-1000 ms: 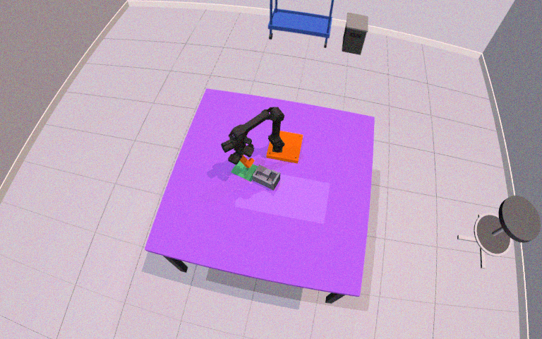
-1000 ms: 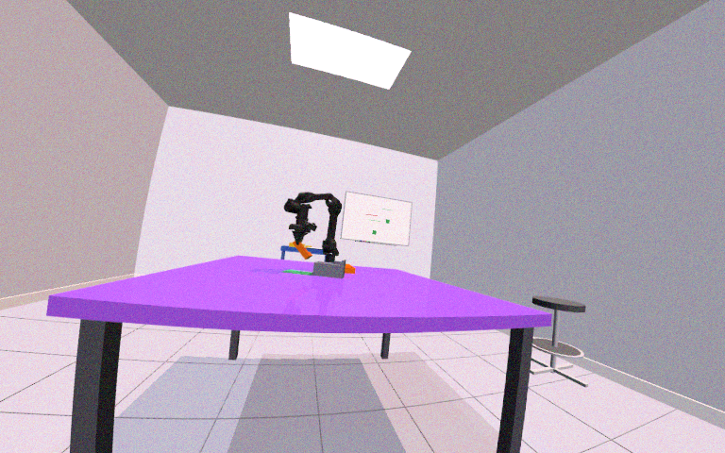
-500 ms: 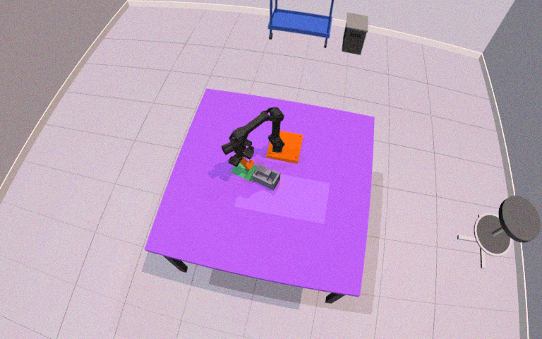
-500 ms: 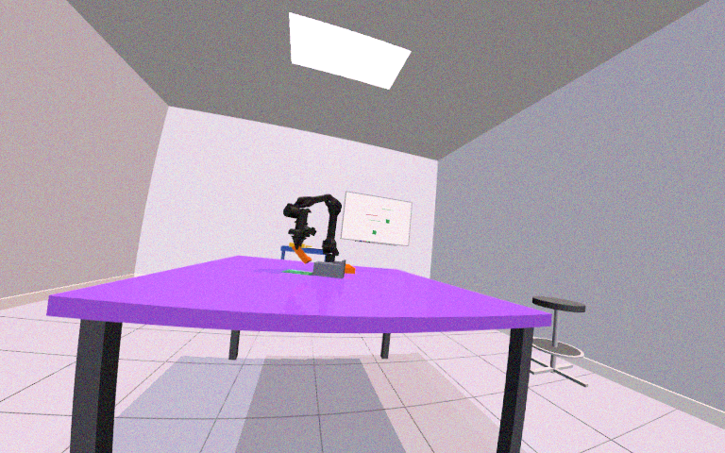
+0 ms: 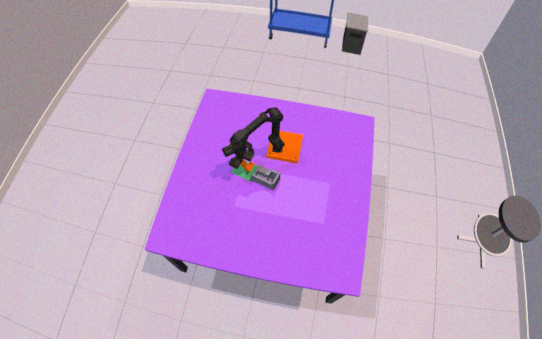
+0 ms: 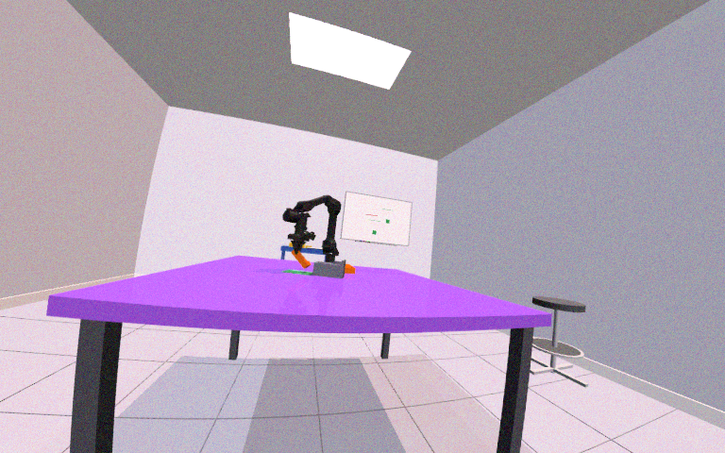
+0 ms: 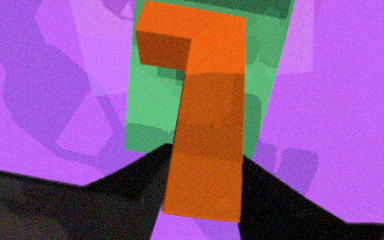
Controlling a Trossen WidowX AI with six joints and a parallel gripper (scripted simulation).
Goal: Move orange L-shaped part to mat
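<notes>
The orange L-shaped part lies 30 mm to the left of my gripper tip and 30 mm below it. Round my gripper tip: green mat 110 mm below, 20 mm to the left, 10 mm ahead.
</notes>
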